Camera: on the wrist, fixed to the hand. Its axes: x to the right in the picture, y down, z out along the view.
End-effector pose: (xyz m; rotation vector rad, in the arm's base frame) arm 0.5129 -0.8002 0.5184 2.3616 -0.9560 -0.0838
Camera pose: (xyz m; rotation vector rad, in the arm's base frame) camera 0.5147 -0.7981 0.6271 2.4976 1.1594 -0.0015
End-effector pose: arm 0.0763 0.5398 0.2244 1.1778 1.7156 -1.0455
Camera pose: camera 0.1120 0.6424 0.2301 0.0465 -2.3694 1.4251
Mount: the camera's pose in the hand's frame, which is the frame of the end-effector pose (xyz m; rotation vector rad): 0.0167 0.0564 -0.0915 0.1691 0.4846 -1.5154
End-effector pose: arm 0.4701 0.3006 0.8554 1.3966 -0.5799 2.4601
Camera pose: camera 0.3692 0.2928 0.8155 0.6664 0.6284 1.4025
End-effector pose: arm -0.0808 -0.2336 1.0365 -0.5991 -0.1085 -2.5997
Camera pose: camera -0.1043 -0.3069 0.9597 -0.2423 0.4854 2.1280
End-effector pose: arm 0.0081 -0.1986 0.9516 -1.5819 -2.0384 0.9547
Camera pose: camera 0.1030 -0.1500 0.9730 0.0977 -1.9310 0.0892
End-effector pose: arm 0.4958 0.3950 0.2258 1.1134 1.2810 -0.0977
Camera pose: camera 0.4719 0.4961 0.2579 0.0474 2.3412 -1.1169
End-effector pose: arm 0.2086 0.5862 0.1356 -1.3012 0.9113 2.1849
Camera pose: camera 0.2187 0.4817 0.1073 -1.6026 0.0392 0.6230
